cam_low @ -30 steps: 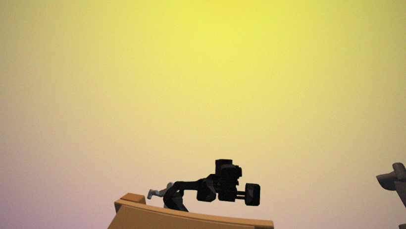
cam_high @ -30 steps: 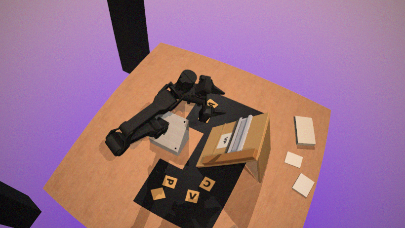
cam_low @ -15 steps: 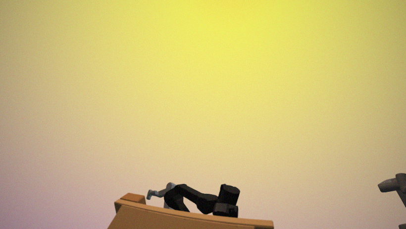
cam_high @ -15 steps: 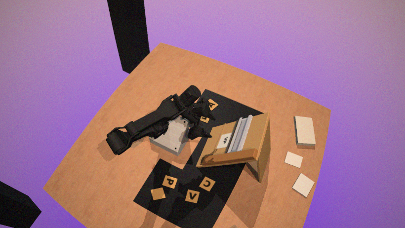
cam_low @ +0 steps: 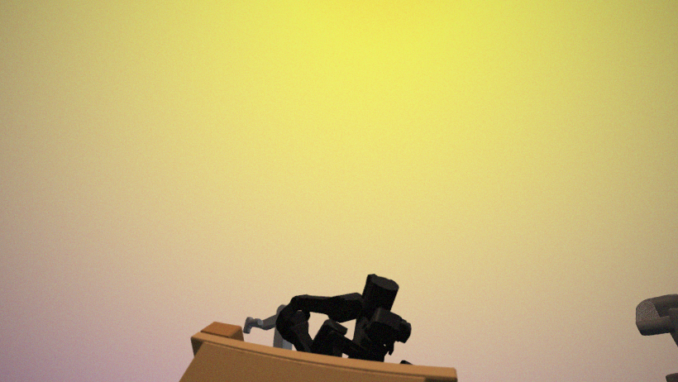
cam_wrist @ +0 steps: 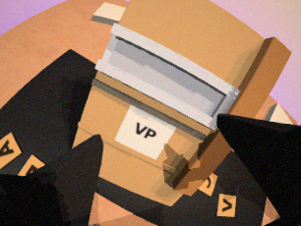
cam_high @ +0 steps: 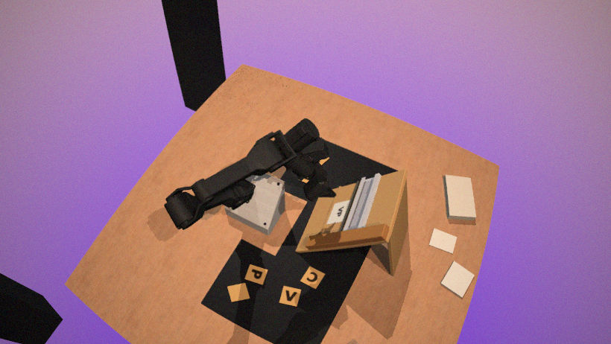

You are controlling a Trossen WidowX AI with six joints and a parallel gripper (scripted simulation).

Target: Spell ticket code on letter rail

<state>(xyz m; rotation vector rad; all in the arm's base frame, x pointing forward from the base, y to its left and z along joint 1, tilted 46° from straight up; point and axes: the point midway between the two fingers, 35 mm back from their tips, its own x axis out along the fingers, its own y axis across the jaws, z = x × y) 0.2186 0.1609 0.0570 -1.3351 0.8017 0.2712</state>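
My gripper tip is 90 mm past the p tile, 280 mm to the left of it and 220 mm above it. From my gripper tip the other things lie so: black mat: 50 mm behind, 70 mm to the right, 220 mm below; white ticket: 40 mm ahead, 120 mm below; e tile: 130 mm behind, 130 mm to the left, 220 mm below.
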